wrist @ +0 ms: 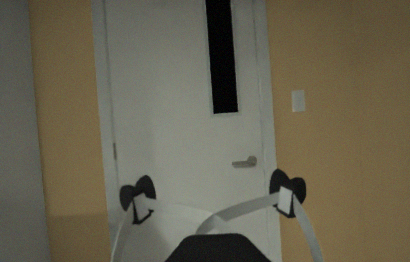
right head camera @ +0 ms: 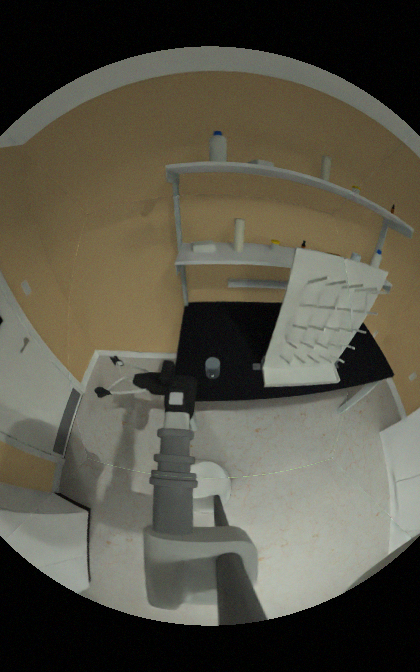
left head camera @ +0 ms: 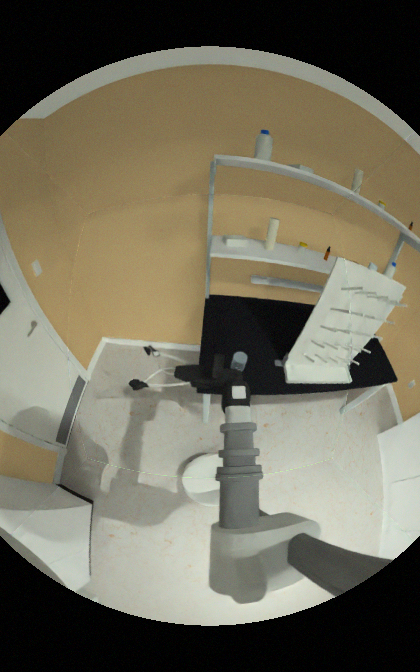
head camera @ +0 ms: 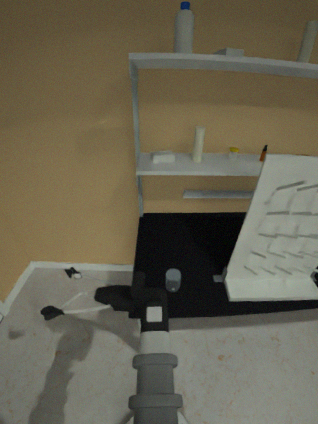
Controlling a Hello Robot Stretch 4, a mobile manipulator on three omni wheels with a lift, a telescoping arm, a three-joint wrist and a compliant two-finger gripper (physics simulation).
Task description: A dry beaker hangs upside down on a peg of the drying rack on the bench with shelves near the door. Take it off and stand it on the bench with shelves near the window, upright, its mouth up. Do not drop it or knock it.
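Places are measured from the robot's base along level axes (x ahead, y left, z up), in centimetres.
Pixels of known places: gripper, fingertip midpoint: (wrist: 212, 187) (head camera: 54, 290).
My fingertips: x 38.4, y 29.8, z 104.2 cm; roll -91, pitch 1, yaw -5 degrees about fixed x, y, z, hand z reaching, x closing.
Observation:
Ahead of a thing's pixels: the offset from my fingertips to its top centre. "spot": to the spot under its first point. Level surfaces: height alone.
The clear beaker @(dx +20.7, dy -38.5, dz -21.7 cm) (head camera: 173, 280) (left head camera: 239, 361) (right head camera: 212, 368) stands on the black bench top @(dz -30.7 cm) (head camera: 185, 240) (left head camera: 235, 320) (right head camera: 210, 325), left of the drying rack (head camera: 280, 170) (left head camera: 337, 285) (right head camera: 305, 265). It looks upright with its mouth up, though its rim is small in these views. The rack leans back and its visible pegs bear no beaker. My gripper (head camera: 62, 293) (left head camera: 144, 367) (right head camera: 109, 376) (wrist: 212, 187) is open and empty. It points left, past the bench's left edge, towards the door. The wrist stands close left of the beaker. No second bench is identifiable.
The door (wrist: 165, 100) (left head camera: 40, 350) is at the left. Above the bench, a lower shelf @(dz +15.0 cm) (head camera: 175, 167) and an upper shelf (head camera: 160, 61) carry bottles and boxes. A small grey block @(spot: dx +23.1, dy -61.9, dz -29.8 cm) (head camera: 218, 278) lies beside the rack's foot. A round white stool (left head camera: 200, 480) (right head camera: 212, 480) is under the arm.

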